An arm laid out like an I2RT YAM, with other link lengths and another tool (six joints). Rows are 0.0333 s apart.
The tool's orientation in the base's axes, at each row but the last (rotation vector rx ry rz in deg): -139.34 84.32 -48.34; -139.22 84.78 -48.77; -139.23 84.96 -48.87; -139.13 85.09 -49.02; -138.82 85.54 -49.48; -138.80 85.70 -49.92; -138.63 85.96 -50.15; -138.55 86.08 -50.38; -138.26 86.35 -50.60; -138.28 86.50 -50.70
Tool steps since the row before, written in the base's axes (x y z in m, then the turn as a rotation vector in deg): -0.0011 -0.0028 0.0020 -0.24 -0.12 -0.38; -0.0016 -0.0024 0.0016 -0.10 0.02 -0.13; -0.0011 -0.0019 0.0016 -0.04 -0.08 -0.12; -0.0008 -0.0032 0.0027 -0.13 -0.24 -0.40; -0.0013 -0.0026 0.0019 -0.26 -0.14 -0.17; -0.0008 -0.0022 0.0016 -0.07 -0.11 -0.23; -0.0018 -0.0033 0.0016 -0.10 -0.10 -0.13; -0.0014 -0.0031 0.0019 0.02 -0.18 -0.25; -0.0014 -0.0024 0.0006 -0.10 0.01 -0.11; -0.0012 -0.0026 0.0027 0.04 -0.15 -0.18
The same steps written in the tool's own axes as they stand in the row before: 0.0028 0.0014 -0.0019 -0.12 0.40 0.20; 0.0021 0.0017 -0.0019 -0.10 0.12 0.05; 0.0019 0.0011 -0.0016 0.01 0.12 0.09; 0.0035 0.0010 -0.0022 0.01 0.39 0.29; 0.0025 0.0014 -0.0019 -0.03 0.34 0.02; 0.0023 0.0010 -0.0014 -0.02 0.20 0.17; 0.0029 0.0023 -0.0018 0.00 0.18 0.07; 0.0030 0.0018 -0.0018 0.06 0.18 0.24; 0.0019 0.0020 -0.0009 -0.08 0.12 0.03; 0.0029 0.0010 -0.0024 0.07 0.12 0.19
